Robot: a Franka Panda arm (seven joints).
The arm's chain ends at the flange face. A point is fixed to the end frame.
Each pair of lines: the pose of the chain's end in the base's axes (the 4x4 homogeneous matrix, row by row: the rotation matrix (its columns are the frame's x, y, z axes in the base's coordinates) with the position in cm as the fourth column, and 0 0 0 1 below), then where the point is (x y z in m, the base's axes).
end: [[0.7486 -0.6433 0.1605 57.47], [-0.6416 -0.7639 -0.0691 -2.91], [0.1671 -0.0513 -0.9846 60.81], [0 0 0 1]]
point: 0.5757 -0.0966 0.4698
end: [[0.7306 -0.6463 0.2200 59.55], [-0.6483 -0.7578 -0.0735 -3.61], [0.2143 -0.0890 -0.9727 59.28], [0 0 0 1]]
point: 0.6044 -0.1040 0.4550
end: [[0.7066 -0.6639 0.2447 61.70], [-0.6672 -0.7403 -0.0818 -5.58], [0.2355 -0.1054 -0.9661 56.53], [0 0 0 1]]
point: 0.6278 -0.1243 0.4279
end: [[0.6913 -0.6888 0.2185 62.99], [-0.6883 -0.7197 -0.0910 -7.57], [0.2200 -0.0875 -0.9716 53.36], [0 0 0 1]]
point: 0.6353 -0.1447 0.3961
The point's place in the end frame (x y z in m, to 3 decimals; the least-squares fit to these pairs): 0.021 0.058 0.141
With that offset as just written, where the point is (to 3 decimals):
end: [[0.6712 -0.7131 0.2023 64.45], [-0.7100 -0.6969 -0.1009 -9.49], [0.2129 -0.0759 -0.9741 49.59], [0 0 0 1]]
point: 0.646 -0.164 0.359
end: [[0.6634 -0.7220 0.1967 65.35], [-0.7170 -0.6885 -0.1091 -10.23], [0.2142 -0.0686 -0.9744 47.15], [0 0 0 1]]
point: 0.653 -0.173 0.335
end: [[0.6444 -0.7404 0.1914 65.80], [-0.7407 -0.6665 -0.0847 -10.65], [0.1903 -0.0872 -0.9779 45.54], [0 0 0 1]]
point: 0.656 -0.173 0.316
